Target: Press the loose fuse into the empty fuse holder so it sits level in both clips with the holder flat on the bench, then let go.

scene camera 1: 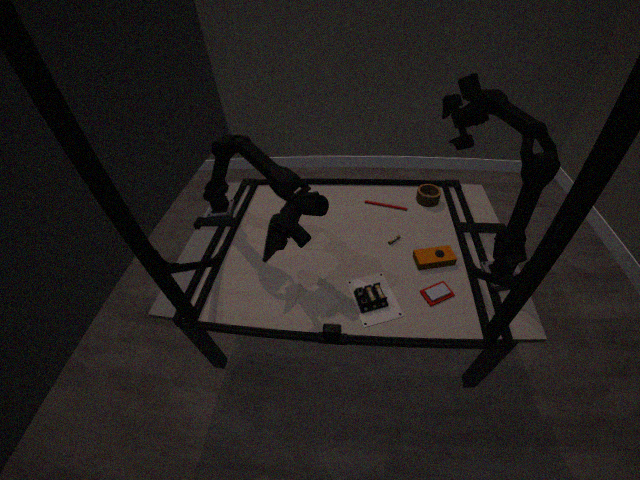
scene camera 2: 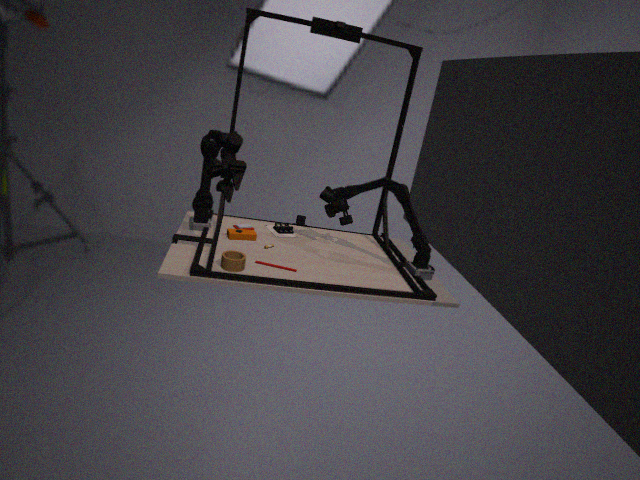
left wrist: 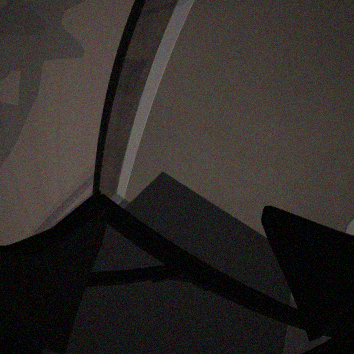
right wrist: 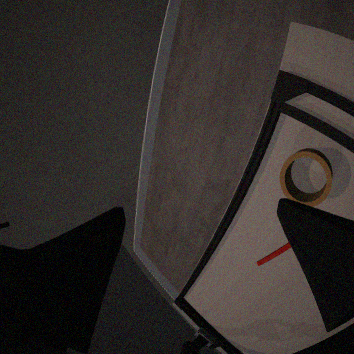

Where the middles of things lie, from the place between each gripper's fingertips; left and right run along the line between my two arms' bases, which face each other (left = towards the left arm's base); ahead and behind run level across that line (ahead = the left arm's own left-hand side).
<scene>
My right gripper is now 40 mm past the tape roll (right wrist: 289, 189), 20 mm to the right of it and 270 mm above it. The rest, counted from my right hand: orange box (scene camera 1: 442, 256) 370 mm behind, 40 mm to the right, 280 mm below.
My left hand is 440 mm to the left of the orange box, 290 mm short of it and 150 mm above it. From my left hand the other things lie so: tape roll: 620 mm ahead, 380 mm to the right, 150 mm below.
</scene>
